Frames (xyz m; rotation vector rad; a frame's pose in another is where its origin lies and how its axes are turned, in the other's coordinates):
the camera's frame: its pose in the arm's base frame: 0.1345 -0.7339 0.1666 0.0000 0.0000 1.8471
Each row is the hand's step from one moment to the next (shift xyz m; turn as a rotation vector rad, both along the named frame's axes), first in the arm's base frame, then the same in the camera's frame.
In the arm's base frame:
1: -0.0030 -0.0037 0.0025 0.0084 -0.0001 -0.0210
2: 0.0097 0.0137 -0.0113 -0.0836 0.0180 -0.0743
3: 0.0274 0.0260 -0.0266 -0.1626 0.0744 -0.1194
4: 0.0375 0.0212 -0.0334 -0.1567 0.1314 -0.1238
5: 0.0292 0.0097 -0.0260 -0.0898 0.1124 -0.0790
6: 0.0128 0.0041 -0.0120 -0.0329 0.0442 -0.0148
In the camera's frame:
1: -0.0027 0.0039 0.0025 -0.0024 -0.0081 -0.0210
2: 0.0105 -0.0131 -0.0113 0.0401 0.0755 -0.0743
3: 0.0175 -0.0335 -0.0266 0.1159 0.1361 -0.1194
4: 0.0102 -0.0419 -0.0334 0.1692 0.1149 -0.1238
5: 0.0014 -0.0307 -0.0260 0.1326 0.0557 -0.0790
6: 0.0005 -0.0134 -0.0120 0.0515 0.0196 -0.0148

